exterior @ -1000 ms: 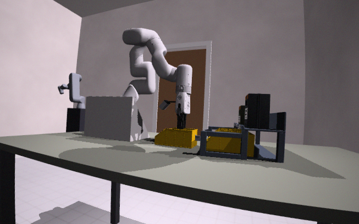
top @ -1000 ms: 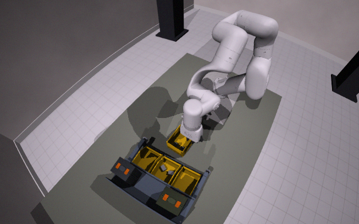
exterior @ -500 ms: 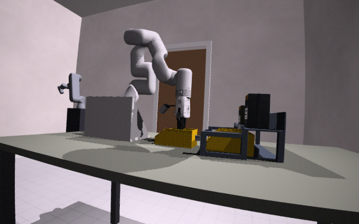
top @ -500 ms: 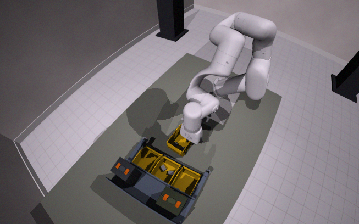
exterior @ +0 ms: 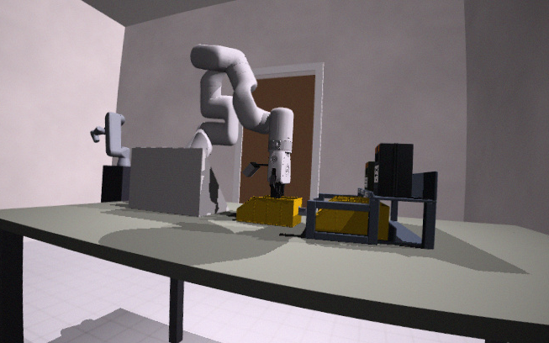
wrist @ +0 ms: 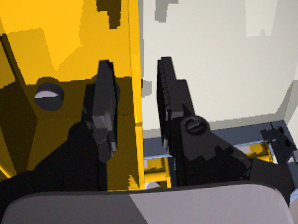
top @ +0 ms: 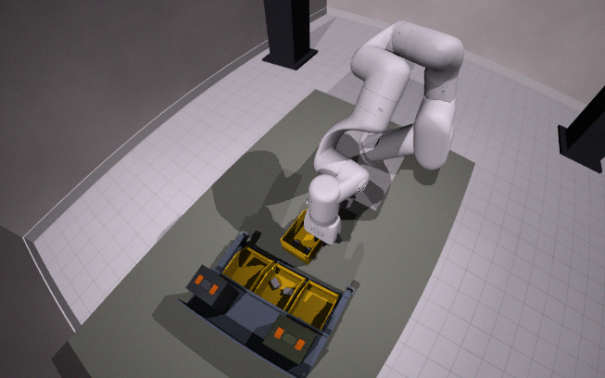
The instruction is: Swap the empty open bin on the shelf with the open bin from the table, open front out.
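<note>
Now: the shelf's front bar 12 cm ahead of my hand, 3 cm to the right of it and 5 cm below it. The rest, counted from my hand: black box (32 cm ahead, 14 cm to the right, 10 cm above).
</note>
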